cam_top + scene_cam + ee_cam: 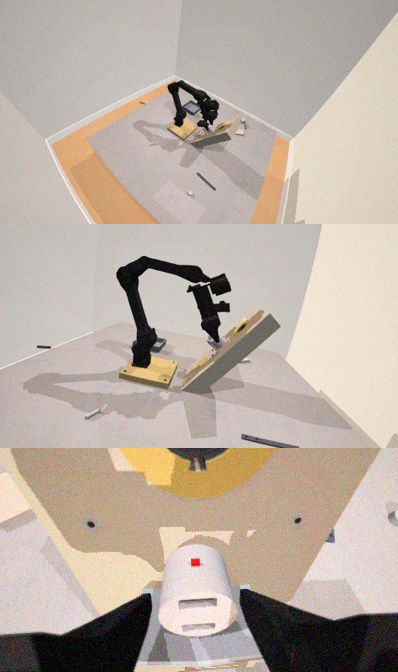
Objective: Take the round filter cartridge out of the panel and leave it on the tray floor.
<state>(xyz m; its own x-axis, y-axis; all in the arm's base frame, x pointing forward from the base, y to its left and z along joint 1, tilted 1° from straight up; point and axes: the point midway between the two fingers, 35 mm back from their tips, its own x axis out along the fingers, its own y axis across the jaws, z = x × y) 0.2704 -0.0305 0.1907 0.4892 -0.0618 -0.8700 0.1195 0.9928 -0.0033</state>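
My gripper tip is right at the filter cartridge. From my gripper tip the other things lie so: tray 320 mm to the left, 310 mm behind, 180 mm below; service panel 40 mm ahead, 20 mm below, 10 mm to the right.
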